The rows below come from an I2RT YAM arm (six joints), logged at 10 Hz.
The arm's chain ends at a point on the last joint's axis. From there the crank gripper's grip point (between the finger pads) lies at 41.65 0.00 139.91 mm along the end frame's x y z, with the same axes.
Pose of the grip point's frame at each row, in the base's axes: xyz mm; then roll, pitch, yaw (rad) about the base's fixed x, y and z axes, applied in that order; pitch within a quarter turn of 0, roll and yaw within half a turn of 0:
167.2 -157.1 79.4 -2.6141 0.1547 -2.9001
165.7 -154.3 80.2 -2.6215 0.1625 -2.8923
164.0 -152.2 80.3 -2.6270 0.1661 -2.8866
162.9 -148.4 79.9 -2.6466 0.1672 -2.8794
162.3 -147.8 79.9 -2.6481 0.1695 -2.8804
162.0 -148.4 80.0 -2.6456 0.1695 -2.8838
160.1 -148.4 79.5 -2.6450 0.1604 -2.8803
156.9 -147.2 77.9 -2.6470 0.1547 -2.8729
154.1 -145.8 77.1 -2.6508 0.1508 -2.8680
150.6 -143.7 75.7 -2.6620 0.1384 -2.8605
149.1 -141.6 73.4 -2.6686 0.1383 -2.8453
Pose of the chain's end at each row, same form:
172.2 -83.3 205.3 -2.6141 0.1547 -2.9001
169.3 -81.6 206.7 -2.6215 0.1625 -2.8923
166.9 -80.3 207.3 -2.6270 0.1661 -2.8866
165.5 -78.9 208.2 -2.6466 0.1672 -2.8794
164.8 -78.5 208.4 -2.6481 0.1695 -2.8804
164.6 -78.8 208.3 -2.6456 0.1695 -2.8838
163.6 -78.5 207.6 -2.6450 0.1604 -2.8803
160.7 -77.3 206.0 -2.6470 0.1547 -2.8729
158.1 -76.2 205.4 -2.6508 0.1508 -2.8680
155.9 -75.0 204.4 -2.6620 0.1384 -2.8605
153.5 -73.6 202.5 -2.6686 0.1383 -2.8453

